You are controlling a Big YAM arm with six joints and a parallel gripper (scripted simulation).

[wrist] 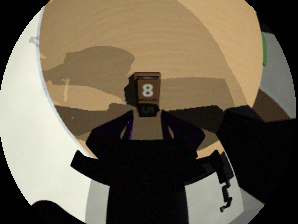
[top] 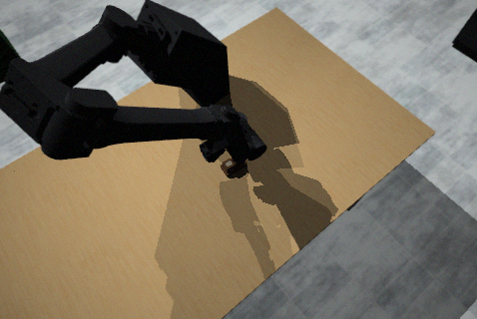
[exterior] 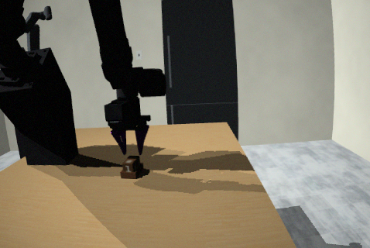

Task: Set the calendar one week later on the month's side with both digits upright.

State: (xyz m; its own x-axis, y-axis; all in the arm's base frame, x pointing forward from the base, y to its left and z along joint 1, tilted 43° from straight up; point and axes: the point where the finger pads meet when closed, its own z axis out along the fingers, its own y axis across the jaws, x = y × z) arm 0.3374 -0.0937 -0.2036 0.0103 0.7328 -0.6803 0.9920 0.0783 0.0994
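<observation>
My hand is 2 cm to the left of the brown tray and 5 cm above it.
</observation>
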